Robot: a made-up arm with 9 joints.
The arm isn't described. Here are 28 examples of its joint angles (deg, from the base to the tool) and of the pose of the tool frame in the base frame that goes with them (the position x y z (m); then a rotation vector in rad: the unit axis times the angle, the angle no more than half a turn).
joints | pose
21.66 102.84 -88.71 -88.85 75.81 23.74 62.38 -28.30 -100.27 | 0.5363 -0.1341 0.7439 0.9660 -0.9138 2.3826
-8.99 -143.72 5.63 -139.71 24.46 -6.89 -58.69 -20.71 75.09 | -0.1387 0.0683 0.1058 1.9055 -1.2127 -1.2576
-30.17 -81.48 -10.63 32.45 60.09 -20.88 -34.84 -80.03 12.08 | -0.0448 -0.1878 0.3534 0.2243 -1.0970 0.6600
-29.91 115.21 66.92 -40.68 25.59 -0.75 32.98 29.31 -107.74 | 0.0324 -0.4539 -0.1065 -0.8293 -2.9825 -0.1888
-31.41 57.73 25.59 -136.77 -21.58 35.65 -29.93 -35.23 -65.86 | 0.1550 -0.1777 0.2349 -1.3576 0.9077 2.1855
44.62 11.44 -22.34 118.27 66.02 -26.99 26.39 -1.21 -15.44 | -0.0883 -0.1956 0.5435 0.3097 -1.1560 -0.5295
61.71 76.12 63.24 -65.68 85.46 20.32 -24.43 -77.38 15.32 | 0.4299 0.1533 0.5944 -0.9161 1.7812 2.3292
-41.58 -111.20 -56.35 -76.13 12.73 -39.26 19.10 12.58 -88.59 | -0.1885 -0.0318 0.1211 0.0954 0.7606 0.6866
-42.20 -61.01 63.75 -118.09 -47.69 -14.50 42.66 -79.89 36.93 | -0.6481 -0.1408 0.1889 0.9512 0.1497 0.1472
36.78 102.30 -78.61 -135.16 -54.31 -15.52 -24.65 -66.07 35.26 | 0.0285 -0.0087 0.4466 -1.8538 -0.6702 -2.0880
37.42 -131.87 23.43 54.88 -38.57 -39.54 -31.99 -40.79 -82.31 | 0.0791 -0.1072 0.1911 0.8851 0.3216 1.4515
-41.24 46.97 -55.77 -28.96 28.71 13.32 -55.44 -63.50 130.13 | 0.0729 -0.0235 0.3442 1.8627 -2.2430 -0.3320
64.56 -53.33 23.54 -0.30 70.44 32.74 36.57 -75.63 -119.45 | -0.1912 0.0847 0.6959 -1.6476 0.1659 -1.0178
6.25 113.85 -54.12 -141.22 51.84 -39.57 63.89 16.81 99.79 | 0.2572 -0.1995 0.7094 -1.4590 0.4677 2.0169
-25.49 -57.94 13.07 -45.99 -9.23 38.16 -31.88 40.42 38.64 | -0.3562 -0.2147 0.7105 -1.4906 -1.0234 1.4915
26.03 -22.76 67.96 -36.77 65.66 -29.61 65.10 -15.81 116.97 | 0.0398 0.0008 0.7539 -0.6387 1.5150 -1.8169
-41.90 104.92 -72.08 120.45 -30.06 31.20 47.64 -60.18 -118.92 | 0.2810 -0.1498 0.2359 -0.7881 0.7646 0.7750
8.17 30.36 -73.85 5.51 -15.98 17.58 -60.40 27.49 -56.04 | 0.1230 -0.2930 0.6261 0.3493 1.4175 0.9429
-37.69 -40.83 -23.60 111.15 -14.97 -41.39 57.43 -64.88 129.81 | 0.0177 -0.2355 0.2902 1.7152 1.3704 2.1375
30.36 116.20 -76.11 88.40 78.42 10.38 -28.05 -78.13 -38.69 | -0.0055 -0.1608 0.6477 -1.4046 -2.3068 0.4742
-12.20 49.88 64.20 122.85 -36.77 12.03 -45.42 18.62 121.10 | 0.0250 -0.2633 0.6435 -1.1050 0.0374 -0.3446
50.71 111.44 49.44 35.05 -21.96 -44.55 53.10 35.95 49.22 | 0.0972 0.0435 0.5449 -1.3815 -0.5799 -0.7913
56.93 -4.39 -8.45 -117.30 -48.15 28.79 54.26 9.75 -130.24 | 0.0558 0.0377 0.7940 -1.8096 1.4352 -1.5995
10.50 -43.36 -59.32 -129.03 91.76 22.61 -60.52 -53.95 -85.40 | -0.4908 -0.0388 0.6489 -0.8375 -1.1346 2.2800
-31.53 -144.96 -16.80 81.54 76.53 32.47 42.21 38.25 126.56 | -0.4503 -0.2653 0.0003 1.5823 0.6796 0.1693
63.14 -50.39 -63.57 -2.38 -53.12 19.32 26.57 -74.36 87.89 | -0.3939 -0.3756 0.3231 1.3375 0.5652 0.9782
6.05 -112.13 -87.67 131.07 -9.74 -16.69 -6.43 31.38 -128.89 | -0.3571 -0.0199 0.1292 2.4969 1.2317 -1.0706
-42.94 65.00 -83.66 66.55 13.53 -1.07 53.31 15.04 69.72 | -0.0071 -0.3377 0.5941 1.1715 1.2717 -1.5018
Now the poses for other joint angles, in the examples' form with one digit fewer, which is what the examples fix.
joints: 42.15 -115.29 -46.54 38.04 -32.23 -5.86 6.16 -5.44 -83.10
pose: 0.074 -0.342 0.201 0.214 0.636 0.502
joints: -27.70 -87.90 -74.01 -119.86 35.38 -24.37 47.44 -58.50 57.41
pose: -0.395 0.011 -0.086 -1.081 -1.301 -1.814
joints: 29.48 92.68 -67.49 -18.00 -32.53 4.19 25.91 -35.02 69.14
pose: 0.093 -0.100 0.894 2.387 0.850 -1.164
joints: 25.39 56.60 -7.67 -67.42 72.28 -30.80 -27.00 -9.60 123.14
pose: 0.240 -0.028 0.614 1.021 -2.666 0.692
